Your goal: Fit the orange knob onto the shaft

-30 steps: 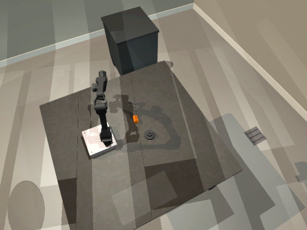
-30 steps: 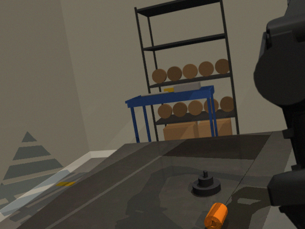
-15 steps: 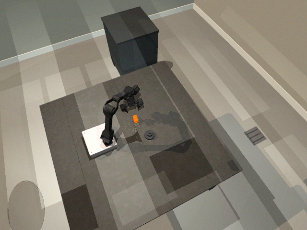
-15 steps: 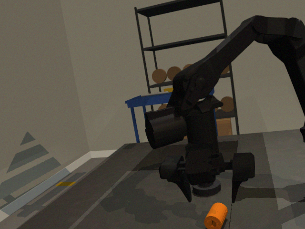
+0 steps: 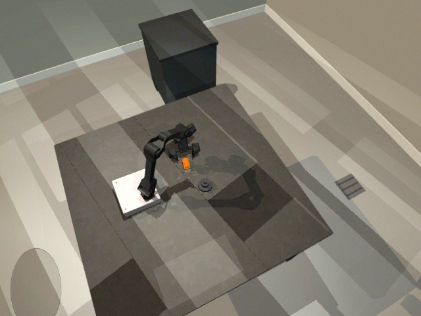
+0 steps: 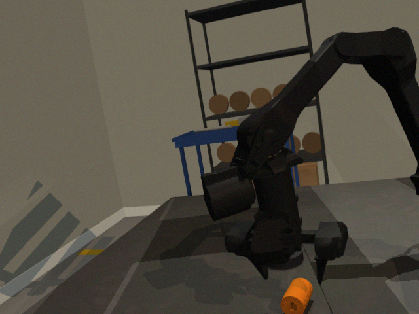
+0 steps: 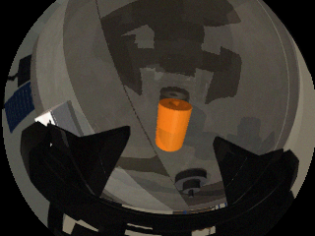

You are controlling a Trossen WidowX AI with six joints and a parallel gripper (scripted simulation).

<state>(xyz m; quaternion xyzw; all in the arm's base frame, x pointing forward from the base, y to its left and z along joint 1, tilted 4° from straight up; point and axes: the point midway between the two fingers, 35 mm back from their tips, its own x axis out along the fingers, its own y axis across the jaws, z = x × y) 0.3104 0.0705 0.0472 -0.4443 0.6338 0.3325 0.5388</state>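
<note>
My gripper tip is now 40 mm above the orange knob and 10 mm to the left of it. The rest, counted from my gripper tip: round dark pedestal: 200 mm to the right, 30 mm below.
</note>
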